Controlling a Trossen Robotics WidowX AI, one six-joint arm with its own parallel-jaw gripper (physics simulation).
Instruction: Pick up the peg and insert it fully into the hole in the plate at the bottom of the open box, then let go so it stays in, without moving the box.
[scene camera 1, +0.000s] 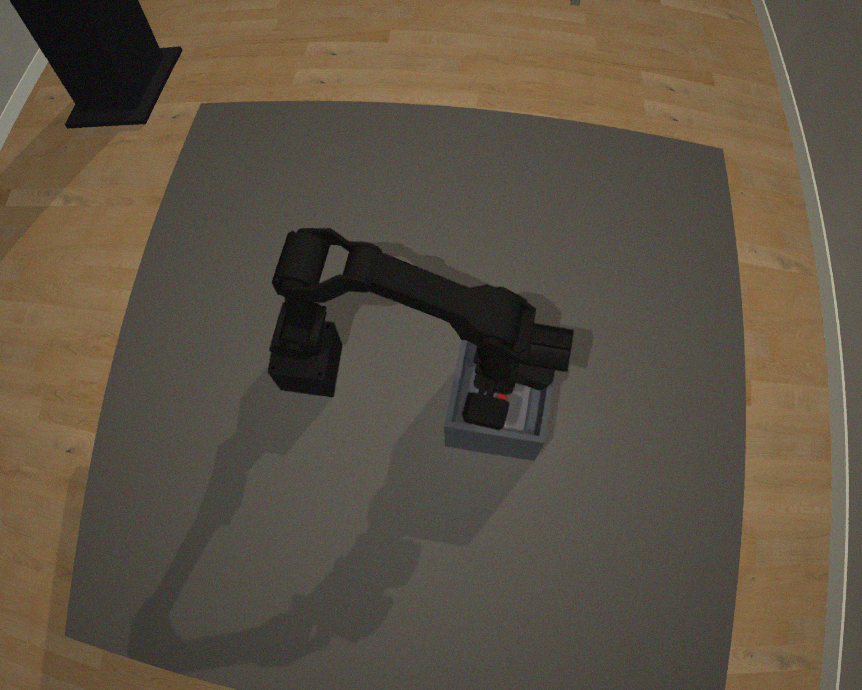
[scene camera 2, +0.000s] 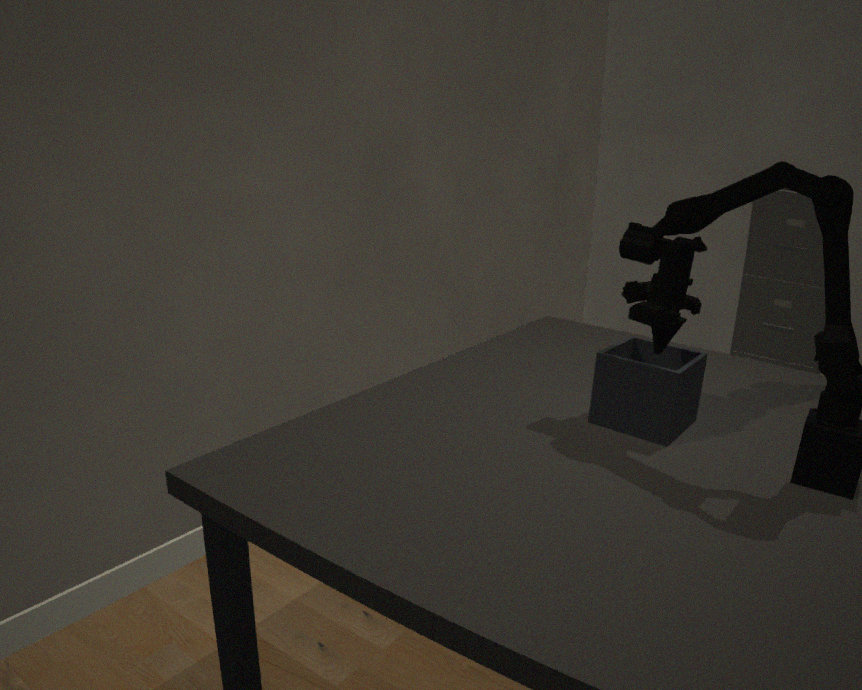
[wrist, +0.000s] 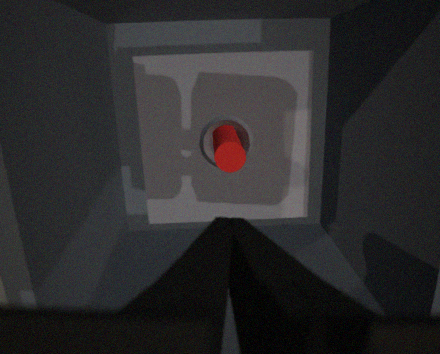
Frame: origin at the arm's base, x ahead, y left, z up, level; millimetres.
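Seen in the pictures: gripper, fingertip midpoint: (scene camera 1: 498, 383) (scene camera 2: 657, 353) (wrist: 228, 231); arm's base, link origin: (scene camera 1: 301, 345) (scene camera 2: 837, 423).
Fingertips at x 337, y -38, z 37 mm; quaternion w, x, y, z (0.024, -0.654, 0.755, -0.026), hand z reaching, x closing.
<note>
Offsets run from my fingertips to a thing's middle. "*": to the spot under its first point. Level surfaces: height alone.
The red peg @(10 mm ahead, 5 mm right, 92 mm down) (scene camera 1: 501, 396) (wrist: 229, 152) stands in the ringed hole @(* 11 mm ahead, 7 mm left, 80 mm down) (wrist: 204, 145) of the pale plate @(11 mm ahead, 4 mm right, 106 mm down) (scene camera 1: 519, 415) (wrist: 165, 214) at the bottom of the box. It looks near upright, and its top sticks up above the plate; how deep it sits cannot be told. The blue-grey open box @(8 mm ahead, 4 mm right, 72 mm down) (scene camera 1: 491, 441) (scene camera 2: 632, 394) (wrist: 55, 115) stands on the table. My gripper (scene camera 2: 657, 350) (wrist: 228, 231) is shut and empty, with its fingertips at about the height of the box's rim, above and to the near side of the peg in the wrist view. In scene camera 2 the box walls hide the peg.
The grey table @(140 mm down) (scene camera 1: 611, 237) (scene camera 2: 402, 489) carries the box and the arm's base (scene camera 1: 305, 366) (scene camera 2: 826, 453). The four box walls stand close around the space under the fingers. A filing cabinet (scene camera 2: 780, 287) stands behind the table.
</note>
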